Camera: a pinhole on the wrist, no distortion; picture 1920 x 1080 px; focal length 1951.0 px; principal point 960.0 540.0 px. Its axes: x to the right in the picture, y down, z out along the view. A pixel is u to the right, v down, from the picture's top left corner.
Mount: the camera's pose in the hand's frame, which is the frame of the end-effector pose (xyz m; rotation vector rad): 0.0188 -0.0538 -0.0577 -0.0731 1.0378 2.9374
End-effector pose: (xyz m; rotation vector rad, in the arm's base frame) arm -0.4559 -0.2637 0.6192 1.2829 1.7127 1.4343
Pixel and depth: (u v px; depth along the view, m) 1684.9 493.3 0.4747
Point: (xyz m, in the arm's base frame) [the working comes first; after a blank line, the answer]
In the camera's frame: 0.1764 -0.0114 0.4747

-0.0533 -0.3066 0.7538
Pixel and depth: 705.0 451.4 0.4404
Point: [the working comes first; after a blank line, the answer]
In the camera's frame: -0.0576 -0.0200 0.4404

-0.1667 -0.1005 0.7797
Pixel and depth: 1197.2 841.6 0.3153
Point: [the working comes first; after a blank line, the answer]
In the camera's frame: 0.0383 0.0487 0.3153

-0.2226 -0.2067 0.6566
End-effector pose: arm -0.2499 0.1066 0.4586 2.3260 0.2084 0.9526
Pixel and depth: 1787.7 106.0 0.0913
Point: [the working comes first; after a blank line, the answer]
In the camera's frame: 0.0387 -0.0203 0.0913

-0.2688 0.0836 0.4581
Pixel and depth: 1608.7 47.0 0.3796
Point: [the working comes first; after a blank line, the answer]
In the camera's frame: 0.1262 -0.0959 0.3796

-0.2404 -0.2256 0.4497
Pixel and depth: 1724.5 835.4 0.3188
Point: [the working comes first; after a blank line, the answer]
In the camera's frame: 0.1249 0.0483 0.3188

-0.2004 -0.1266 0.3354
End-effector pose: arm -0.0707 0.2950 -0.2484 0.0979 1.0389 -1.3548
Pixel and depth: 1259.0 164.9 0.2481
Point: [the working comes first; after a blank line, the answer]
In the camera's frame: 0.0380 -0.0477 0.2481

0.1046 0.2913 -0.2404
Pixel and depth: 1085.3 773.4 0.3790
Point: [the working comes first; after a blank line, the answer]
In the camera's frame: 0.0243 0.0453 0.3790

0.2003 0.1929 -0.1561
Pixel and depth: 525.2 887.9 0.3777
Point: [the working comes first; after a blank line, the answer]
In the camera's frame: -0.0842 0.0674 0.3777

0.1805 0.0963 -0.2064
